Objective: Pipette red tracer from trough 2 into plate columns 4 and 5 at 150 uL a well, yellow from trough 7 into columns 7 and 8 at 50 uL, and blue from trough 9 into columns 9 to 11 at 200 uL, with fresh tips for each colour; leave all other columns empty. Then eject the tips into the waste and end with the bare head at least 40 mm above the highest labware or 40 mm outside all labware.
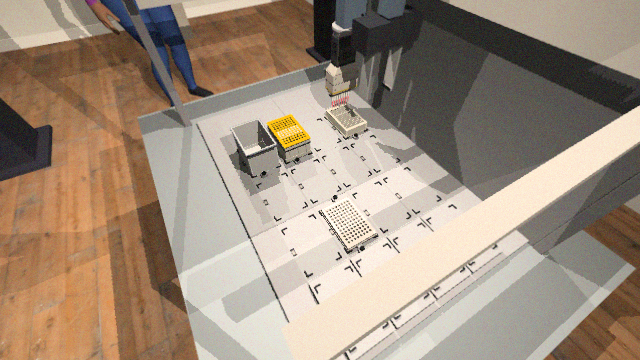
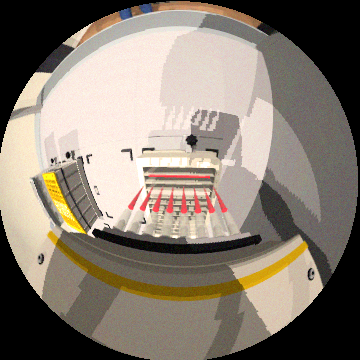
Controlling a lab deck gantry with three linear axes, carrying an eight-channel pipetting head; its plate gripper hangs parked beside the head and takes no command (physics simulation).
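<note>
The pipetting head (image 1: 336, 82) (image 2: 175, 305) hangs at the back over the trough reservoir (image 1: 345, 125) (image 2: 179, 161). Its row of tips (image 1: 340, 101) (image 2: 183, 205) holds red liquid at the lower ends and is raised above the reservoir. A red trough strip (image 2: 179, 176) shows near its far end; yellow and blue are not discernible behind the tips. The white well plate (image 1: 348, 223) stands nearer the front, no colour visible in its wells. The yellow tip rack (image 1: 289, 131) (image 2: 59, 200) is left of the reservoir. The parked plate gripper (image 1: 379, 95) hangs beside the head, its fingers apart with nothing between them.
The tall grey open waste bin (image 1: 260, 159) stands left of the tip rack. A broad pale beam (image 1: 440, 235) crosses the front of the deck. A dark wall panel (image 1: 480, 100) runs along the right side. A person's blue-clad legs (image 1: 170, 45) show behind the deck.
</note>
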